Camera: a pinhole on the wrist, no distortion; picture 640 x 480 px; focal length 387.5 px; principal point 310.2 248.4 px. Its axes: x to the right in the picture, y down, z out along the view. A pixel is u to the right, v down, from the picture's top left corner.
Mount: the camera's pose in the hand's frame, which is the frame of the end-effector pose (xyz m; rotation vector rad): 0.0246 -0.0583 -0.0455 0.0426 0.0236 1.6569
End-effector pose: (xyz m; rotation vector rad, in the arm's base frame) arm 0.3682 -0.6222 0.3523 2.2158 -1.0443 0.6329
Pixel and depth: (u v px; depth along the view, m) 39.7 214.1 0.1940
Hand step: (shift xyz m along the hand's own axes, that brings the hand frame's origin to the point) 0.0615 -0.1937 0.1458
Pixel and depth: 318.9 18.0 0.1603
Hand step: 0.1259 -0.0481 0.1108
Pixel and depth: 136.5 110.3 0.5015
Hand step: 0.2430 -0.2719 0.4451
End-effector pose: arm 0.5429 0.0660 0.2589 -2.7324 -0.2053 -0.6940
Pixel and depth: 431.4 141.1 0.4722
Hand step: 0.1619 0.0954 0.4229
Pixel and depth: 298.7 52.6 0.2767
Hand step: 0.1761 -0.0572 0.2251
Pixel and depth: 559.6 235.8 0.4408
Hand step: 0.0330 0.2211 0.3982
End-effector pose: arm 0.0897 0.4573 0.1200 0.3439 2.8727 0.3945
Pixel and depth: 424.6 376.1 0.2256
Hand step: -0.0456 -0.0007 0.1839
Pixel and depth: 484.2 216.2 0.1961
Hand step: 0.0415 0.0288 0.1510
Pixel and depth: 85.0 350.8 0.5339
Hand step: -0.0667 -0.3850 0.4894
